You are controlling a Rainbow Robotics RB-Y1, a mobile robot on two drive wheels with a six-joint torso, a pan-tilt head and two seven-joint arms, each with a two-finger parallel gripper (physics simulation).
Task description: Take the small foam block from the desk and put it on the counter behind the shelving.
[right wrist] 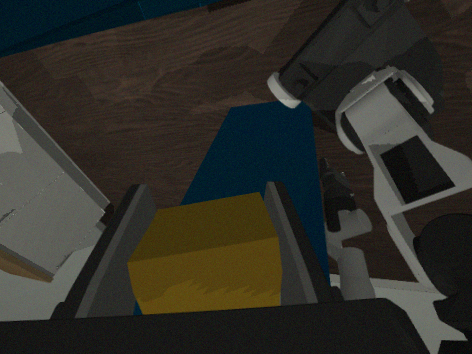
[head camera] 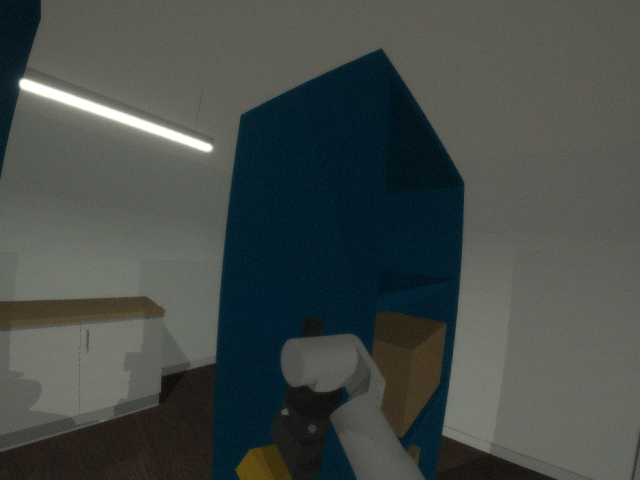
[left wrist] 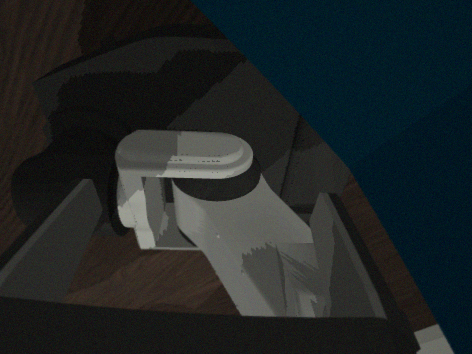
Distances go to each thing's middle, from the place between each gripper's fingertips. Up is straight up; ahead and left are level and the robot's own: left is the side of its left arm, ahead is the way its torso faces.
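There's the yellow foam block (right wrist: 221, 254), and it's 30 mm above my right hand, 30 mm behind my right hand and 20 mm to the left of my right hand.
As for the yellow foam block and my left hand, my left hand is 610 mm below the yellow foam block, 420 mm short of it and 160 mm to the left of it.
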